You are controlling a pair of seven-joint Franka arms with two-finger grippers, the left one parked.
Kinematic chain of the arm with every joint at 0, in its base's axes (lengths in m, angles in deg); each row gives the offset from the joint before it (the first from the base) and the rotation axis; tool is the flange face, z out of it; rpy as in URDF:
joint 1: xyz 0 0 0.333 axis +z
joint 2: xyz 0 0 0 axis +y
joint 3: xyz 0 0 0.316 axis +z
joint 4: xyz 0.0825 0 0 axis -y
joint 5: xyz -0.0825 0 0.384 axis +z
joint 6: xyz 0 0 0 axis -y
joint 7: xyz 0.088 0 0 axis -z
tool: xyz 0 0 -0.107 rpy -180 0 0
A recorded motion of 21 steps. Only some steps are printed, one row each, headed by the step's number.
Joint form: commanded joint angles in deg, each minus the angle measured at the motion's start. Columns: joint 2, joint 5, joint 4, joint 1, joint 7, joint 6, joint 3.
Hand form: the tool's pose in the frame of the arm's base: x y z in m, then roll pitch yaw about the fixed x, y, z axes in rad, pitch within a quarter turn. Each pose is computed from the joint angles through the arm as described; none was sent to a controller.
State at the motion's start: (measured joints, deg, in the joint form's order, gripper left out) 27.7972 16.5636 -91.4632 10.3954 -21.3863 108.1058 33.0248
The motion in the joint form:
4: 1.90 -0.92 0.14 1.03 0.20 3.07 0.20
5: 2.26 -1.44 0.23 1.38 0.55 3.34 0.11
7: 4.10 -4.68 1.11 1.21 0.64 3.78 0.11
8: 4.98 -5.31 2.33 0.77 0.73 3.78 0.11
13: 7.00 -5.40 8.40 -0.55 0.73 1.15 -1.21
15: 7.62 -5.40 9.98 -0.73 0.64 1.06 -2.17
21: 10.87 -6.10 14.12 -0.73 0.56 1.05 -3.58
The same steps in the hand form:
4: 0.4991 0.4449 0.3737 -2.6083 -0.0544 0.9717
5: 0.4985 0.4472 0.3705 -2.6143 -0.0506 0.9727
7: 0.5074 0.4441 0.3572 -2.6485 -0.0413 0.9871
8: 0.5169 0.4405 0.3571 -2.6530 -0.0480 0.9769
13: 0.5568 0.4188 0.3750 -2.6522 -0.0728 0.9248
15: 0.5704 0.4098 0.3774 -2.6589 -0.0830 0.9023
21: 0.5975 0.3976 0.3683 -2.6634 -0.0954 0.8670

